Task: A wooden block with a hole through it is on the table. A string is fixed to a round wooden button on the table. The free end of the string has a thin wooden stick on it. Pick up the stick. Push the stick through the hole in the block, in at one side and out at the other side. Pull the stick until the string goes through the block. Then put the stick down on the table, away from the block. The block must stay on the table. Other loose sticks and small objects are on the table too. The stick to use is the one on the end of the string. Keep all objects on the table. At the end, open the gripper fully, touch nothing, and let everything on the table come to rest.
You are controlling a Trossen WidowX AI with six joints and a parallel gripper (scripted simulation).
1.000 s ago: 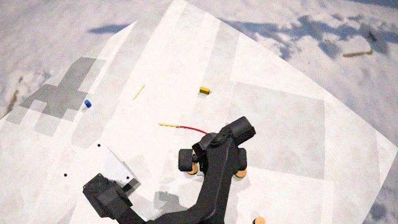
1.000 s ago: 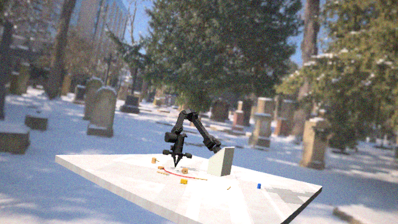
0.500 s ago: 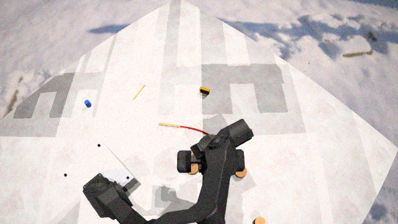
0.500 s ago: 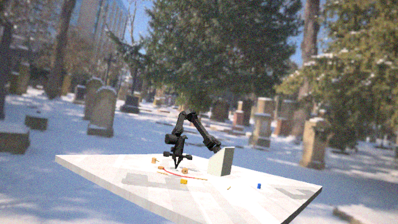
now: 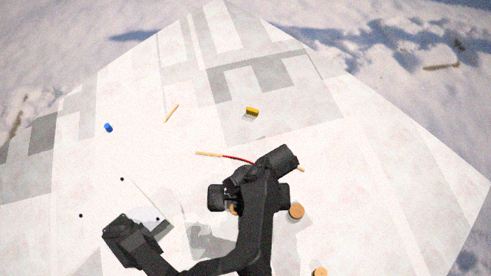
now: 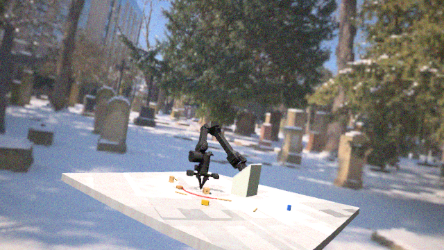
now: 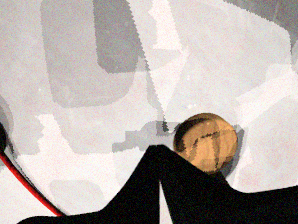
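Now: gripper tip 5 cm to the right of the wooden block. The rest, counted from my gripper tip: yellow piece 21 cm ahead, 21 cm to the left; then round wooden button 8 cm ahead, 9 cm to the right, 1 cm below; then blue cylinder 15 cm behind, 49 cm to the left.
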